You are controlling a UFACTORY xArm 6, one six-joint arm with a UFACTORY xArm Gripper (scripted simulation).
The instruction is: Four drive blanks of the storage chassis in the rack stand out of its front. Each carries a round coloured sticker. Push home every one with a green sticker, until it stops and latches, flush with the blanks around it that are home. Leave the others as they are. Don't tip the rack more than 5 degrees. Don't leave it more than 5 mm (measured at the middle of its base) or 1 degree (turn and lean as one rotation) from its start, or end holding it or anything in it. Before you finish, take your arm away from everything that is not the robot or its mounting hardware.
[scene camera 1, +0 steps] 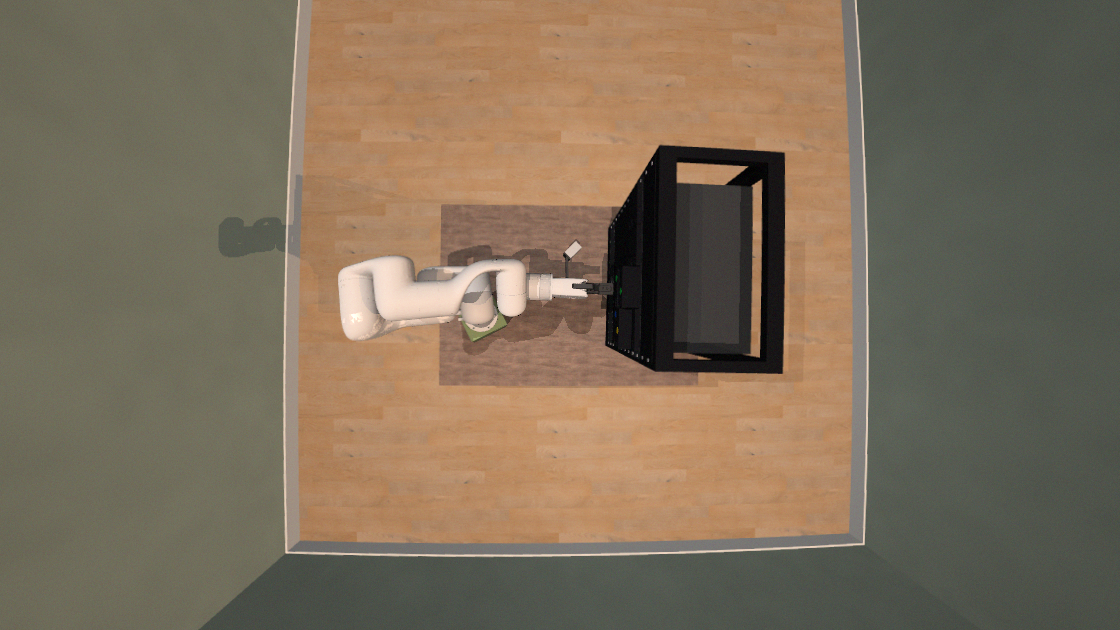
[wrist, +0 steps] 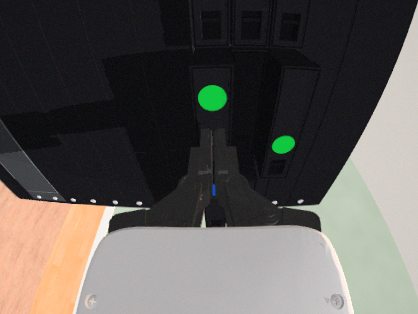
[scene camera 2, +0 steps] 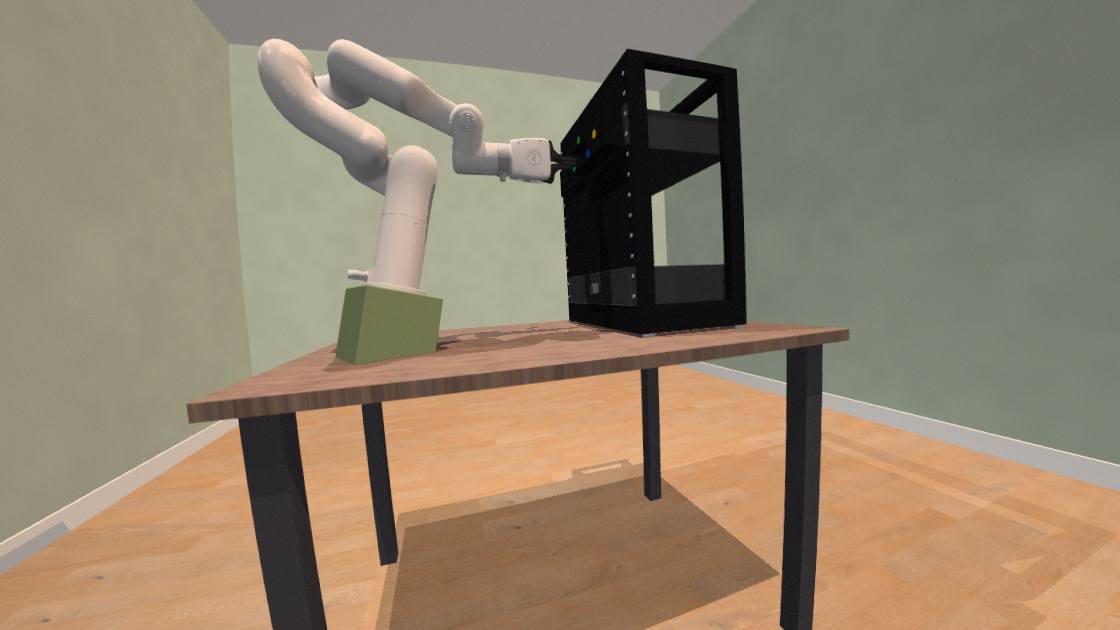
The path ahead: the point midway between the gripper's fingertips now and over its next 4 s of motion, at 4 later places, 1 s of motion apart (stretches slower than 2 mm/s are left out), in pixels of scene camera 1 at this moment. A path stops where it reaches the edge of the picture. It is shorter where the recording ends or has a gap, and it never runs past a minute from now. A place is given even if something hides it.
My gripper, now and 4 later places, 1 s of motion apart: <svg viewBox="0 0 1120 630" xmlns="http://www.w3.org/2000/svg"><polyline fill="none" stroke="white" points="612,289 617,289 624,289 627,289 625,289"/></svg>
